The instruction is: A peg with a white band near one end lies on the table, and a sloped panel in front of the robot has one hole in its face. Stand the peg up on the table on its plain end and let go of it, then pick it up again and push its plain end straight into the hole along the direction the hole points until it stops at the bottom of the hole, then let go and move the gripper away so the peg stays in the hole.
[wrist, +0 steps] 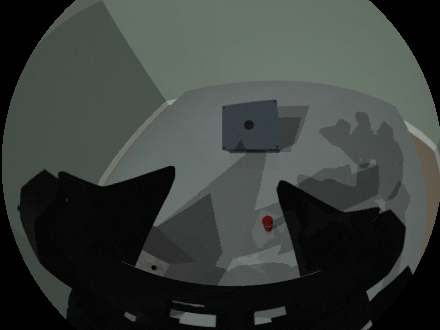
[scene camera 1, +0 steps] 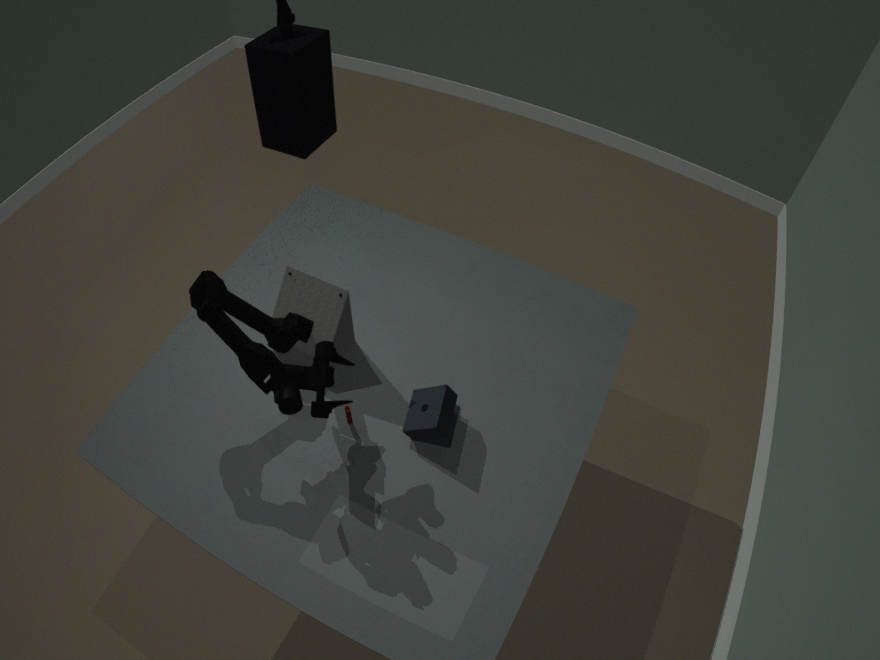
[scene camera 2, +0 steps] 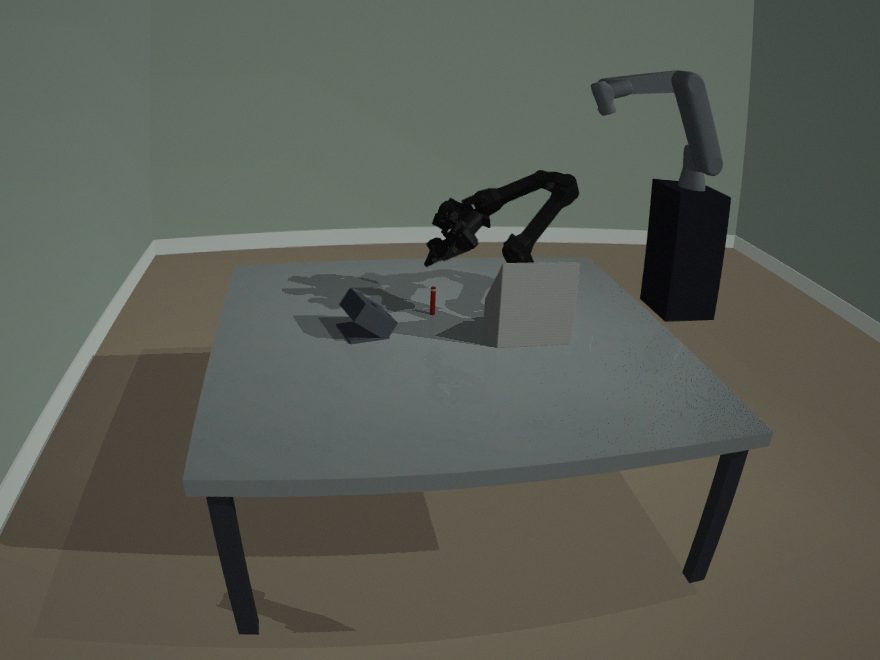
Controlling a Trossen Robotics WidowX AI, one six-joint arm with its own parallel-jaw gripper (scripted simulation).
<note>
My gripper is open, with nothing in its grasp. Further things: a sloped dark panel.
My gripper shows as well in the wrist view and in scene camera 2.
</note>
